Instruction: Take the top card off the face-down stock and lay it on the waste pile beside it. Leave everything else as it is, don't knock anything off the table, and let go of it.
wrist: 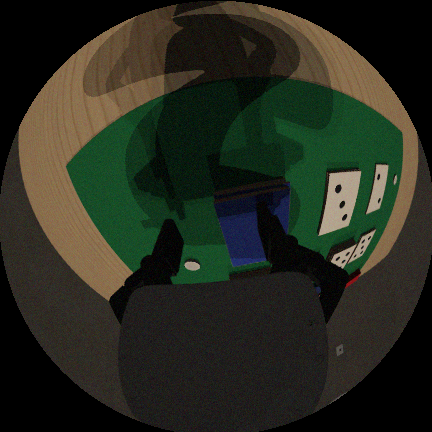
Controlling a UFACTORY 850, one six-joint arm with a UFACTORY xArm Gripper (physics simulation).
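The face-down stock (237, 232) is a small stack with a blue top card and dark side edges, on the green mat at the middle of the view. My gripper (216, 223) is open and empty above the mat. Its right finger hangs over the blue card and covers part of it; its left finger is over the mat, left of the stock. A dark-edged thing (250, 273) shows just below the stock, mostly hidden by the gripper body; I cannot tell whether it is the waste pile.
A three-pip white card (332, 215) and a two-pip card (378, 187) lie at the right on the green mat (105, 185). Two more pip cards (344, 256) (363, 245) lie below them. White discs (192, 265) (395, 179) lie left and far right. A red thing (353, 278) is near the table edge.
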